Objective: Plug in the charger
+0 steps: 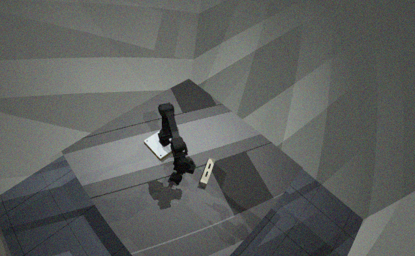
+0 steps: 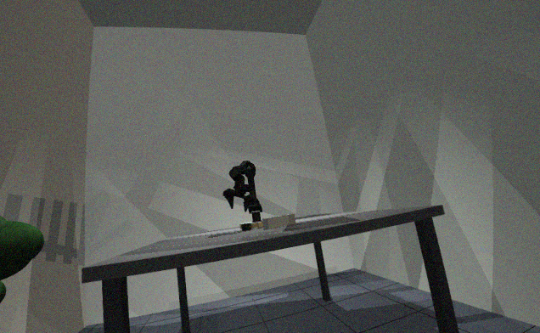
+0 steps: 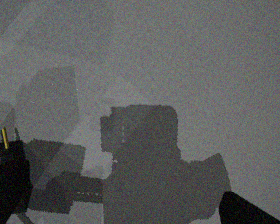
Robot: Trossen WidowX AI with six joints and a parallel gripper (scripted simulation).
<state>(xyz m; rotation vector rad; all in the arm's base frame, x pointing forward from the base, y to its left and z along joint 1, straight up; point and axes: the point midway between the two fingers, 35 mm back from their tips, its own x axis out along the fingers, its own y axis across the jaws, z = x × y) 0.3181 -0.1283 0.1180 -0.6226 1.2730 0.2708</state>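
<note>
The two-prong charger lies 10 cm below my gripper tip, 6 cm behind it and 5 cm to the left of it.
</note>
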